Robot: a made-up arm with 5 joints.
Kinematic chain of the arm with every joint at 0, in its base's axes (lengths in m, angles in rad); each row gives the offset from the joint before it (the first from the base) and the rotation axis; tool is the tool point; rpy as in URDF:
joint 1: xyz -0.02 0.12 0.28 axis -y
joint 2: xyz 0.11 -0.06 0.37 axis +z
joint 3: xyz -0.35 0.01 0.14 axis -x
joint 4: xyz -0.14 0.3 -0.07 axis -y
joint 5: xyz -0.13 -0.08 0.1 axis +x
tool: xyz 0.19 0.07 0 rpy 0.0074 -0.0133 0.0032
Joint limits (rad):
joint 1: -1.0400..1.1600
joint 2: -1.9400..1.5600
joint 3: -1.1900..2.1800
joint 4: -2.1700..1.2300
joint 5: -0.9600..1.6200
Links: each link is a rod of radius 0.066 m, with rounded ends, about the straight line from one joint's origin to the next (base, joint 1, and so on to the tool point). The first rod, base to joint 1, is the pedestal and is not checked.
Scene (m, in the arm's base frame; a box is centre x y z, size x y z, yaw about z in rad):
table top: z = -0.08
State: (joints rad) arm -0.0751 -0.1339 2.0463 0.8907 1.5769
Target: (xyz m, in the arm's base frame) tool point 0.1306 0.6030 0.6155
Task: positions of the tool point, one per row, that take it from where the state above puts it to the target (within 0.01 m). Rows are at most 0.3 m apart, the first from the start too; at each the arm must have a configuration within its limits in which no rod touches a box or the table.
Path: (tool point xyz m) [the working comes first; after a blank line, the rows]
Joints at the target: -0.7894 -0.8504 1.1909 0.7860 1.6200
Straight joint move there: clear.

1: -0.3238 0.3210 0.6716
2: -0.1095 0.4875 0.6894
3: 0.1306 0.6030 0.6155

